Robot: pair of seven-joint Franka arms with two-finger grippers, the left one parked.
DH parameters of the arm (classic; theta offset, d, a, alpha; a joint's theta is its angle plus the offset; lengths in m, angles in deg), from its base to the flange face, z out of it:
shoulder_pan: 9.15 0.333 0 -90
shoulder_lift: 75.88 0 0 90
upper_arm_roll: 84.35 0.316 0.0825 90
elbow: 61.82 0 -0.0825 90
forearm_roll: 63.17 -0.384 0 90
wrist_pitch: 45.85 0 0.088 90
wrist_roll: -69.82 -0.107 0 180
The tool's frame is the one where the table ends.
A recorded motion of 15 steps. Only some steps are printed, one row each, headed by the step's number.
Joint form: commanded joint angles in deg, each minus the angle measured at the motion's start. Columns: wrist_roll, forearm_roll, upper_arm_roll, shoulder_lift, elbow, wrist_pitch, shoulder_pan.
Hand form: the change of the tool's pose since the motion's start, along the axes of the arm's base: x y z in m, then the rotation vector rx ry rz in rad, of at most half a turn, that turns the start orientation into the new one. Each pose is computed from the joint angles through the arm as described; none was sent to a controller.
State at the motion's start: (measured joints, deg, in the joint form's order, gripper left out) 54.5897 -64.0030 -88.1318 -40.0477 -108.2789 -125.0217 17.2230
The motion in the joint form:
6: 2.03 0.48 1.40 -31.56 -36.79 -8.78 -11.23
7: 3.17 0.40 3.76 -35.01 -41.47 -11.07 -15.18
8: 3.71 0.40 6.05 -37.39 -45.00 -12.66 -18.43
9: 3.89 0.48 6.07 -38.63 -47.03 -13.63 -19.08
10: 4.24 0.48 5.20 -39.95 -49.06 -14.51 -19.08
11: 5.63 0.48 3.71 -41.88 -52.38 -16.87 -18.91
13: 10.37 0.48 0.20 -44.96 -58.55 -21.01 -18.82
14: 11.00 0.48 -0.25 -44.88 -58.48 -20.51 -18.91
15: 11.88 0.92 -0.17 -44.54 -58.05 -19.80 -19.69
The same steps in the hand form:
6: -0.0815 -0.1594 0.0717 0.0456 -0.0490 -0.1495
7: -0.0924 -0.1787 0.0709 0.0546 -0.0658 -0.1575
8: -0.1012 -0.1895 0.0673 0.0551 -0.0739 -0.1648
9: -0.1055 -0.1963 0.0638 0.0533 -0.0777 -0.1726
10: -0.1102 -0.2054 0.0607 0.0536 -0.0809 -0.1817
11: -0.1158 -0.2192 0.0548 0.0583 -0.0974 -0.1804
13: -0.1251 -0.2538 0.0375 0.0672 -0.1144 -0.1571
14: -0.1252 -0.2590 0.0365 0.0664 -0.1056 -0.1556
15: -0.1241 -0.2658 0.0359 0.0561 -0.0962 -0.1515

